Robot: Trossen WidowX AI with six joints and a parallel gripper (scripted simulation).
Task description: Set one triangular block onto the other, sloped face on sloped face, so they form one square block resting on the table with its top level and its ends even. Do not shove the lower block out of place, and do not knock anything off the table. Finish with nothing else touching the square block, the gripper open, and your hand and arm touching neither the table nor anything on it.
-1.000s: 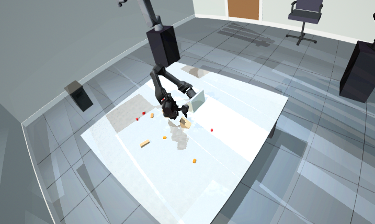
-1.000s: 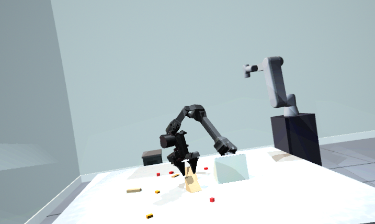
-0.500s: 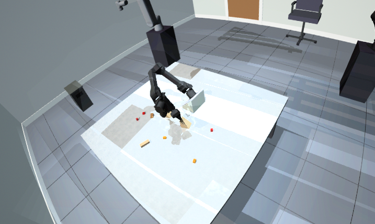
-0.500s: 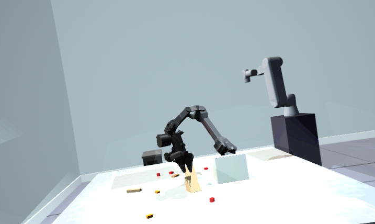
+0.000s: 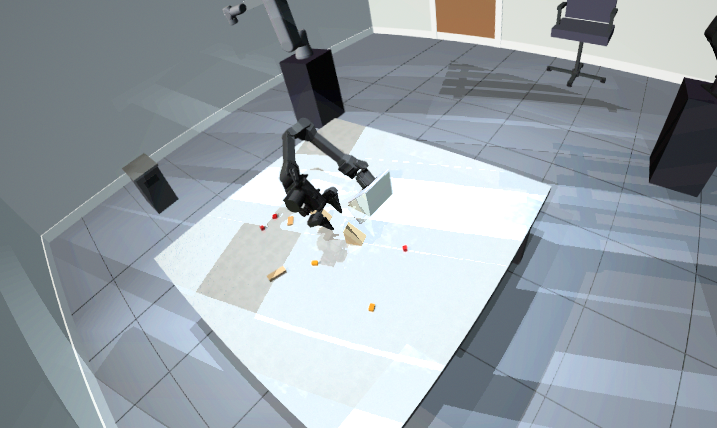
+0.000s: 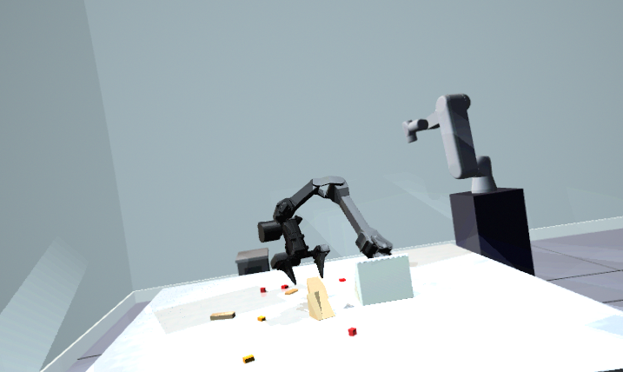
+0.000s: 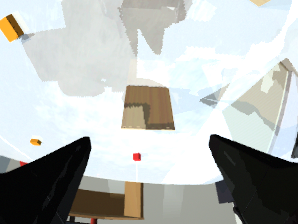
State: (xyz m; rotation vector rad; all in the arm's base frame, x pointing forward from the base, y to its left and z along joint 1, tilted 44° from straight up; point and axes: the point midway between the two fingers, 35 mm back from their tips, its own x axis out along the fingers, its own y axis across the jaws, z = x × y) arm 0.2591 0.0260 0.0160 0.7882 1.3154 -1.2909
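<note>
Right now the tan triangular block is 8 cm below my gripper tip, 4 cm to the left of it and 1 cm behind it. From my gripper tip the other things lie so: tan bar: 28 cm ahead, 11 cm to the right, 8 cm below.
</note>
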